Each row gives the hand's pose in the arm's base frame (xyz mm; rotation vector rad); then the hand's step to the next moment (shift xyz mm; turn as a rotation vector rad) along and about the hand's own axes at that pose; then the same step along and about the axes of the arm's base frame.
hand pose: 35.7 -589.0 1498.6 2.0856 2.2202 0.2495
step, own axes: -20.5 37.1 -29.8 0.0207 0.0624 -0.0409
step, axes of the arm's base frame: 32.7 -20.1 34.8 0.0529 0.0217 0.0522
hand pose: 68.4 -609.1 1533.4 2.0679 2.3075 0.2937
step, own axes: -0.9 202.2 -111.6 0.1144 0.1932 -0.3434
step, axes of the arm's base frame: 182.3 5.8 141.7 0.1259 0.0908 0.3798
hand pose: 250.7 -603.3 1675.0 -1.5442 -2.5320 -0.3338
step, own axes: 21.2 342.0 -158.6 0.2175 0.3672 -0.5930
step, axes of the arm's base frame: 297.5 126.9 194.8 0.2383 0.1888 0.6644
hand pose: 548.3 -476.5 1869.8 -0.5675 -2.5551 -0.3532
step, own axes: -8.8 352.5 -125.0 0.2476 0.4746 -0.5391
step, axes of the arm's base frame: 218.4 264.0 150.2 0.2411 0.3117 0.6495
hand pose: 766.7 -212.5 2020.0 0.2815 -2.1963 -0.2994
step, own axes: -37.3 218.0 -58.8 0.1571 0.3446 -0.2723
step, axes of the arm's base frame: 48.5 210.8 74.7 0.0930 0.2468 0.3847
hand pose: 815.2 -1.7 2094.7 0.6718 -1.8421 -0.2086
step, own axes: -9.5 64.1 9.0 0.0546 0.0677 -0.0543
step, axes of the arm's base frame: -28.1 56.3 17.8 0.0136 0.0358 0.0951
